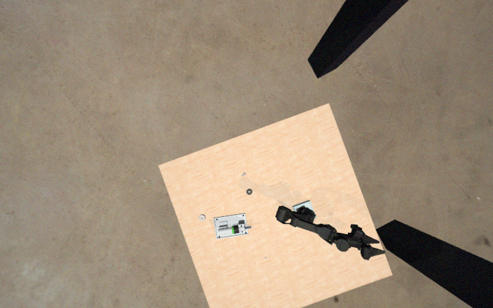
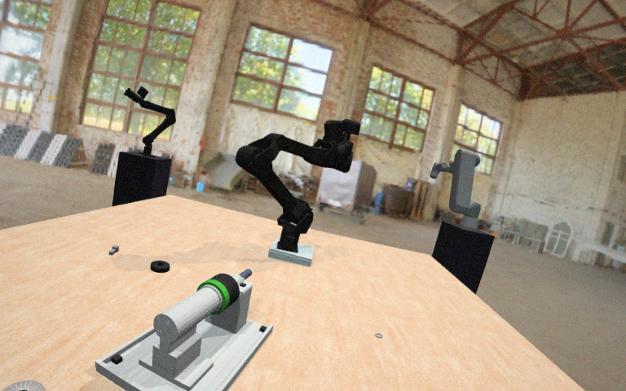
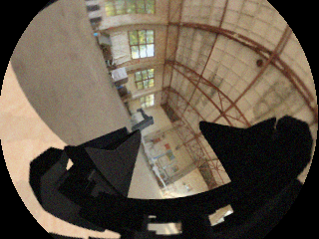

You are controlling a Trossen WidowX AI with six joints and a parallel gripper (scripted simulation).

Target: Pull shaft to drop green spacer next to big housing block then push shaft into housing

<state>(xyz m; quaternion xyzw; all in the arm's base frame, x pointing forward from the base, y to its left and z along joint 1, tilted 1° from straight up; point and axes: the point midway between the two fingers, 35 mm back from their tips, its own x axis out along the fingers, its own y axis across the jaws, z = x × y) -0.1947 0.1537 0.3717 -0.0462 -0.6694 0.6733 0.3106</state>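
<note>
The green spacer lies 69 cm ahead of my gripper tip, 30 cm to the right of it and 33 cm below it. Also, from my gripper tip: small grey piece (46 cm ahead, 59 cm to the right, 41 cm below); then black washer (48 cm ahead, 47 cm to the right, 41 cm below); then grey fixture (72 cm ahead, 31 cm to the right, 36 cm below).
</note>
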